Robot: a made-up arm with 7 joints.
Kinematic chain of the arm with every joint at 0, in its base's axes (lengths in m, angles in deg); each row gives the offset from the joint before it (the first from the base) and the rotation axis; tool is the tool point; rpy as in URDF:
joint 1: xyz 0 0 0.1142 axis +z
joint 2: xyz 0 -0.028 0.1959 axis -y
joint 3: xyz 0 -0.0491 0.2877 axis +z
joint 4: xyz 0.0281 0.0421 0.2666 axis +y
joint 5: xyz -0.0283 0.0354 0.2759 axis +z
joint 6: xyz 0 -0.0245 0.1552 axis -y
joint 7: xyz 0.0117 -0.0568 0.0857 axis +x
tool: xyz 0 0 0 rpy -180 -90 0
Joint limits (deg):
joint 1: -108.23..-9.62
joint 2: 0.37..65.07
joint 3: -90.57..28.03
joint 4: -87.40..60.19
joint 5: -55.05..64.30
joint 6: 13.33..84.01
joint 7: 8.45..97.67
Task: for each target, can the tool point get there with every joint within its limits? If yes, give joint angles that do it. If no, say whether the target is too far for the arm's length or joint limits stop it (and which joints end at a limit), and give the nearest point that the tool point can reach.
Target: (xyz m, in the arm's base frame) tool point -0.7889 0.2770 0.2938
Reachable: yes | joints -19.14 58.44 -5.42 -59.05 -29.90 52.06 63.50
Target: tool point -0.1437 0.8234 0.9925
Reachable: yes | joints -86.49 52.51 -56.66 11.11 -28.24 29.80 62.66
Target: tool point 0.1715 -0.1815 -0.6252
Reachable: no: joint limits stop it (at a limit: joint 1, joint 2, joint 4) | nearest point 0.2584 0.5215 0.1053 | short by 1.018 m
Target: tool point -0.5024 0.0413 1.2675
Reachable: yes | joints -31.52 32.78 -57.96 30.91 -44.94 25.96 43.48
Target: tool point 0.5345 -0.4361 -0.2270
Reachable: no: joint limits stop it (at a limit: joint 1, joint 2, joint 4) | nearest point 0.4610 0.3590 0.2998 | short by 0.957 m
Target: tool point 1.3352 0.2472 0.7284
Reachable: no: too far | nearest point 0.5642 0.3841 0.6572 | short by 0.786 m
